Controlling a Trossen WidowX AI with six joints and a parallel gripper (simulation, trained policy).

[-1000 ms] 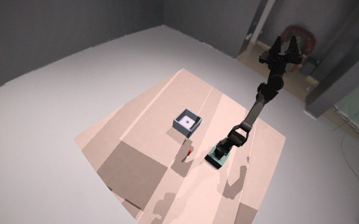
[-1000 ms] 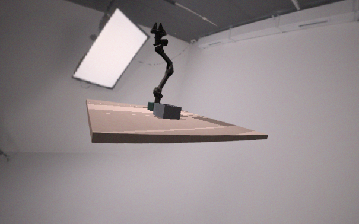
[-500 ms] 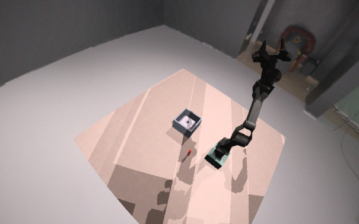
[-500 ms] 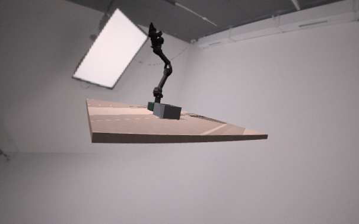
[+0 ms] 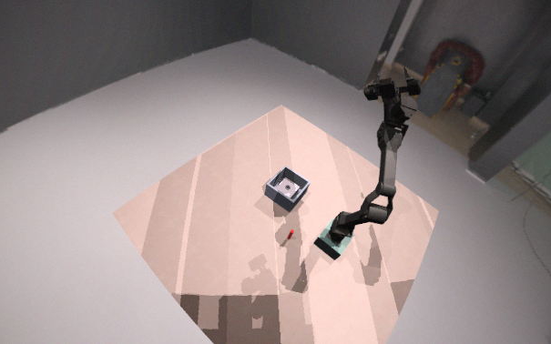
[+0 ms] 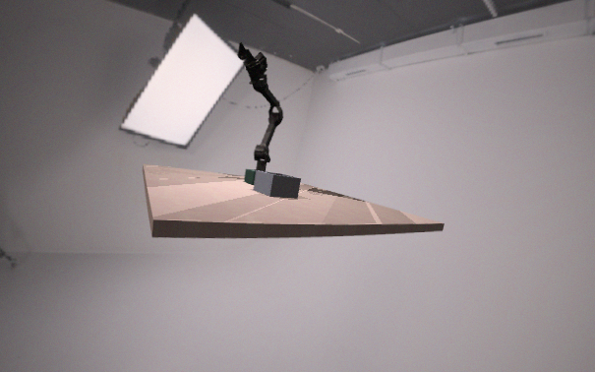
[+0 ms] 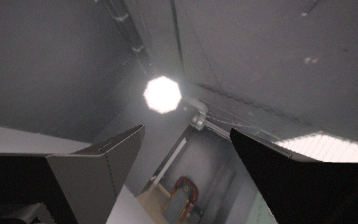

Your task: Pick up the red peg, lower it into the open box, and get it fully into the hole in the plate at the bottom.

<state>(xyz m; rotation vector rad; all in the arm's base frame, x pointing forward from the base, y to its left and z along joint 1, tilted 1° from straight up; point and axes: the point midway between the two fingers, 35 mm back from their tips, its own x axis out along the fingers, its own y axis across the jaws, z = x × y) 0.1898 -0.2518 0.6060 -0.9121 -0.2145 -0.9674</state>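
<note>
Now: gripper tip 6 cm past the red peg, 42 cm to the right of it and 66 cm above it. Round my gripper tip: grey box (12 cm ahead, 25 cm to the left, 67 cm below).
</note>
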